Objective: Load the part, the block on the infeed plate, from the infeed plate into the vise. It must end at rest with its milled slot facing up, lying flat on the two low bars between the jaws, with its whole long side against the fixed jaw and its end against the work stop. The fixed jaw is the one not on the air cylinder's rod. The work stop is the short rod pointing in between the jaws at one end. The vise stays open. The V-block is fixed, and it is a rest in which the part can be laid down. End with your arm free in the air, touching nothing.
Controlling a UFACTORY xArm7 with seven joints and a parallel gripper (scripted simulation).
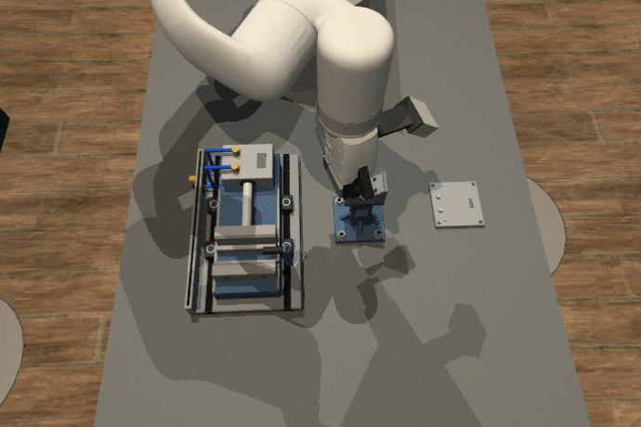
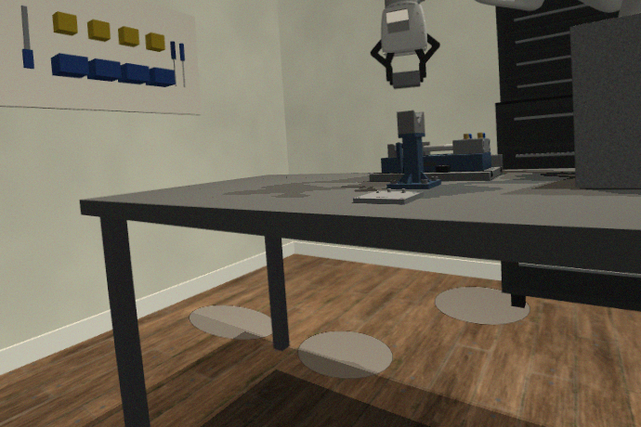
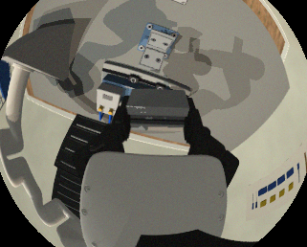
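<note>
Right now my hand is 170 mm above the moving jaw, 160 mm to the left of it and 40 mm short of it. Round my hand: part right at my hand; V-block post 190 mm below, 40 mm to the left, 20 mm behind; work stop 160 mm below, 110 mm to the right, 70 mm ahead.
</note>
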